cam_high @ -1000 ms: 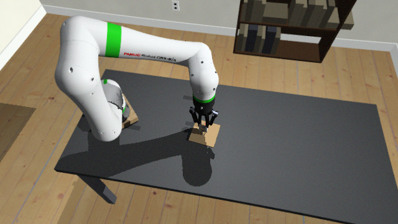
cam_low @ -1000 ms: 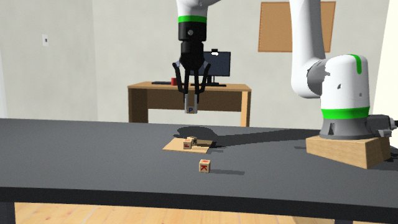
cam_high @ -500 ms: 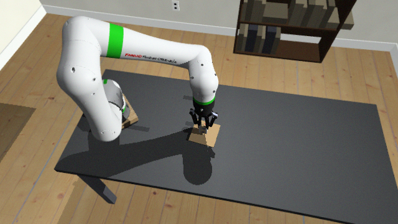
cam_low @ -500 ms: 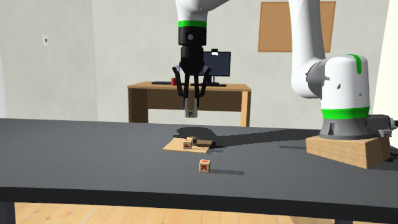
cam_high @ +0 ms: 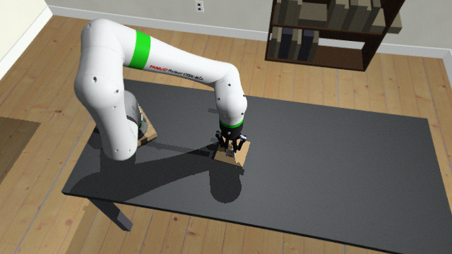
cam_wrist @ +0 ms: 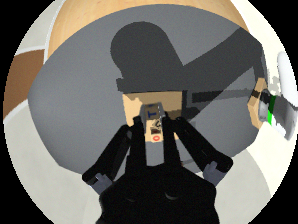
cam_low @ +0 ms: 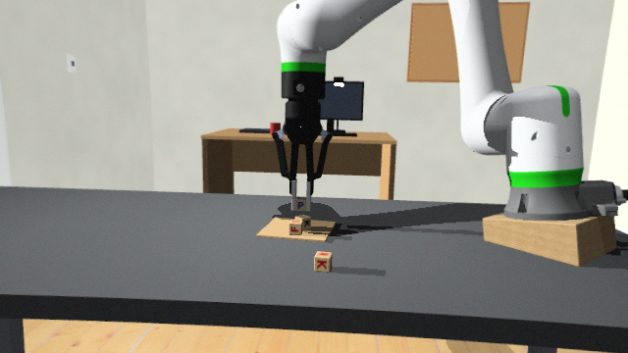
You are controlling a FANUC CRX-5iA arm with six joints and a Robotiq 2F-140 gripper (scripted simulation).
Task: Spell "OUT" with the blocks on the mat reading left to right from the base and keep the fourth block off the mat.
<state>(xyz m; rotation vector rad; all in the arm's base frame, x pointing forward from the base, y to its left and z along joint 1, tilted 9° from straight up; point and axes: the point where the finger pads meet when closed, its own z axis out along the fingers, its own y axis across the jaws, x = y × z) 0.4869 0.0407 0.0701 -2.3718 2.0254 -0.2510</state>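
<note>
My hand is 1 cm past the tan mat, 4 cm to the right of it and 7 cm above it.
</note>
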